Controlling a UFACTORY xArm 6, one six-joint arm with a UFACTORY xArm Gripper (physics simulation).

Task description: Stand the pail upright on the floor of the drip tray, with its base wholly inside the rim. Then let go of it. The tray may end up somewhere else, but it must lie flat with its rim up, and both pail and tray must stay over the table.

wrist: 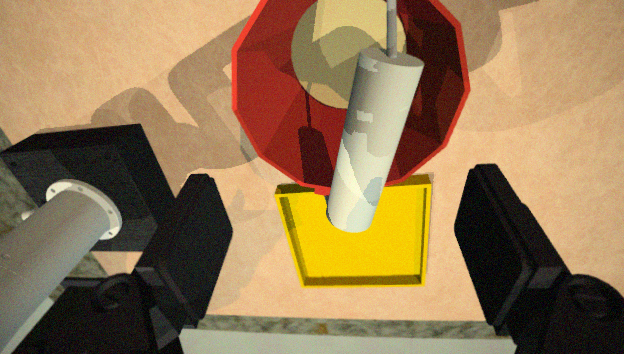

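Where they show: gripper, fingertip midpoint: [337, 200]; arm's base, link origin: [86, 209].
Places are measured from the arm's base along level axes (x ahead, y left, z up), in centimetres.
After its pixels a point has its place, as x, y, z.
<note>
The red pail [275, 100] @(37.6, 16.1, 3.6) is at the upper middle of the wrist view, mouth towards the camera, with its pale inner bottom showing. It looks upright. Its near rim overlaps the far edge of the yellow drip tray [395, 250] @(51.0, -18.1, -6.5), which lies flat with its rim up. The pail's pale bottom appears beyond the tray. The pail's thick white handle grip [375, 140] @(47.0, 19.0, 19.9), on a grey wire, slants across the pail's mouth and over the tray. My gripper [337, 200] @(45.4, 19.7, 25.6) is wide open and empty; the grip's lower end appears between its fingers, apart from both. Their height difference is unclear.
A black block [135, 165] @(11.9, 6.6, -1.9) with a grey cylinder [60, 250] @(4.6, 0.8, 10.1) and white flange stands at the left, close beside my left finger in the view. The table's marbled edge [270, 325] runs along the bottom, near the tray. Shadows cross the peach surface [540, 145] @(71.3, 2.2, -6.9).
</note>
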